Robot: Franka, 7 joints.
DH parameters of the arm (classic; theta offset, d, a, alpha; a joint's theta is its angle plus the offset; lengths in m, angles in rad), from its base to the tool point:
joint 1: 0 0.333 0 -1.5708
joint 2: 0 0 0 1.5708
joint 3: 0 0.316 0.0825 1.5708
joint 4: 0 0 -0.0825 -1.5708
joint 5: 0 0.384 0 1.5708
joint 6: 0 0 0.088 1.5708
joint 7: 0 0.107 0 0
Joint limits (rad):
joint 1: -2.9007..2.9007
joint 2: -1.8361..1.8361
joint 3: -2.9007..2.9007
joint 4: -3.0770..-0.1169
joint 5: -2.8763..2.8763
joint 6: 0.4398..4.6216
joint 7: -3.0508..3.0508
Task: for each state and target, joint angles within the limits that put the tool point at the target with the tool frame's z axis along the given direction. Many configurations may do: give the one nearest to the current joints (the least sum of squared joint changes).
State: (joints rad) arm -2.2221 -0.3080 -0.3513 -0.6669 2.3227 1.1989 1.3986
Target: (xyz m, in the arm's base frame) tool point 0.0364 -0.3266 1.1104 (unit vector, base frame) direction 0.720 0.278 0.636
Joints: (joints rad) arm -1.6835 0.0773 0.0591 -0.6227 2.3140 1.8548 1.3986
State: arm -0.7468 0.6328 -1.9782 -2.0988 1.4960 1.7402 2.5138
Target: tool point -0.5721 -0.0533 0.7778 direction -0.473 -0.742 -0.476
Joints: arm -0.9712 0.0131 -2.1782 -1.4095 0.9475 1.9624 2.5138
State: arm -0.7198 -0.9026 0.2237 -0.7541 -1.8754 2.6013 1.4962
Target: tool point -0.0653 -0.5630 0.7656 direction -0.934 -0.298 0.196
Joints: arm -1.2370 -0.0549 -0.3006 -1.5933 -1.7837 1.8470 1.4962
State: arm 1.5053 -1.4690 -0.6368 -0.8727 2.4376 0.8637 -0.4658
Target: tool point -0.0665 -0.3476 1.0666 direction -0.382 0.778 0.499
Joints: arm 1.0161 -0.6487 -1.1077 -0.4945 1.9533 1.5058 -0.4658
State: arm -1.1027 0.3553 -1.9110 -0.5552 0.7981 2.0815 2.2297
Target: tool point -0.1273 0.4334 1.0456 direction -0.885 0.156 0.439
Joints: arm -1.9981 -0.1979 -2.2404 -0.6885 1.4003 2.2277 2.2297
